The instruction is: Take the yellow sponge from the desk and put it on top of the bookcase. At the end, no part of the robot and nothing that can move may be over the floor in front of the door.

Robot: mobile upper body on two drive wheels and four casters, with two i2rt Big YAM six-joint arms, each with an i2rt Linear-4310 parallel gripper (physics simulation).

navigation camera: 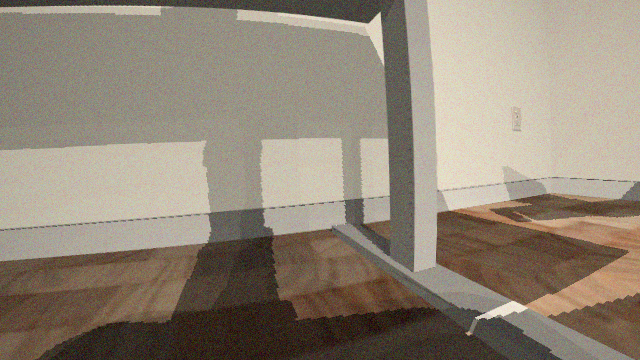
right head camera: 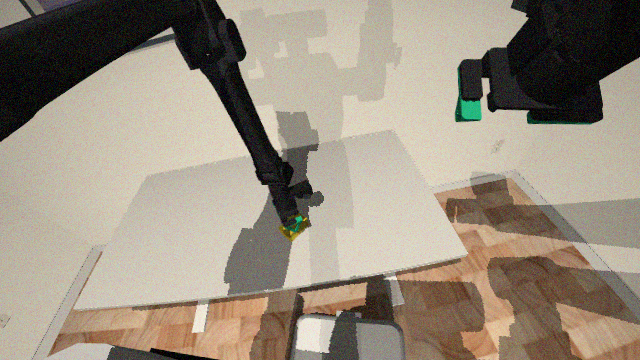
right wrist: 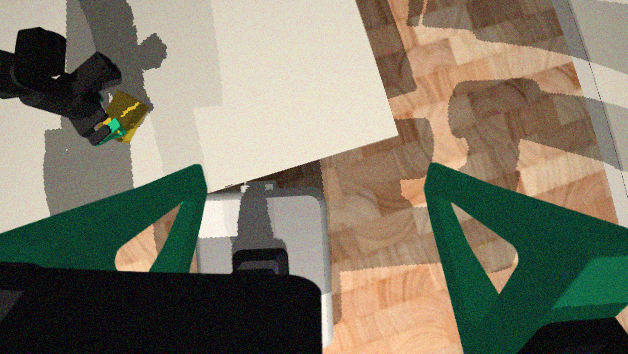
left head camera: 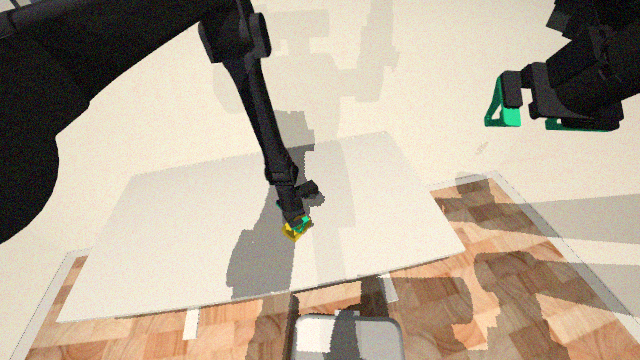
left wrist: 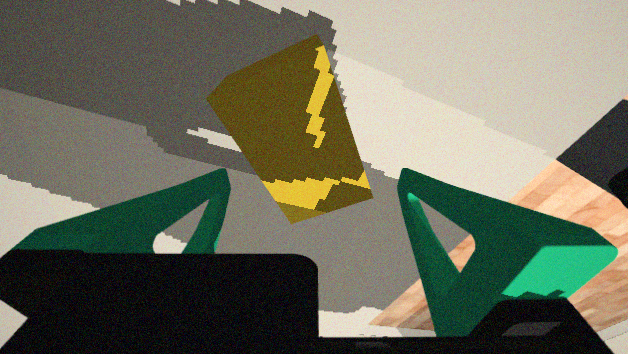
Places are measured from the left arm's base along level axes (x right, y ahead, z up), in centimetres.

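Pixels of known places: left gripper, fingertip midpoint: (right head camera: 291, 222) (right wrist: 113, 117) (left head camera: 294, 222) (left wrist: 313, 177); right gripper, fingertip midpoint: (right head camera: 492, 118) (right wrist: 315, 176) (left head camera: 515, 123).
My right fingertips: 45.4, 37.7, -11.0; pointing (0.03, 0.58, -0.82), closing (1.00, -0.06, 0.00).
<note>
Ahead of a thing's pixels: the offset from my right fingertips to its top centre, as dx, dy, dz. "*": to the spot under its first point. Level surfaces: height alone.
The yellow sponge {-43.8, +15.9, -53.5} (left head camera: 291, 235) (right head camera: 289, 234) (left wrist: 270, 120) (right wrist: 134, 112) lies on the white desk {dz -58.0} (left head camera: 175, 225) (right head camera: 175, 225) (left wrist: 480, 65) (right wrist: 310, 75), mostly in shadow. My left gripper (left head camera: 299, 223) (right head camera: 295, 223) (left wrist: 313, 177) (right wrist: 113, 117) is open over the sponge. In the left wrist view the sponge's near end shows between the fingertips, with a gap to each finger, and its larger part shows beyond them. My right gripper (left head camera: 540, 124) (right head camera: 505, 117) (right wrist: 315, 176) is open and empty, off to the right and high up. The bookcase and the door do not show in these views.
A light grey rounded box-shaped part (left head camera: 372, 337) (right head camera: 372, 340) (right wrist: 300, 220) stands at the desk's near edge. In the navigation camera a desk leg {* -2.2, +37.7, -106.2} (navigation camera: 424, 150) stands on a floor bar (navigation camera: 460, 287), with the wall (navigation camera: 475, 100) behind. Wooden floor {dz -130.0} (left head camera: 430, 310) shows around the desk.
</note>
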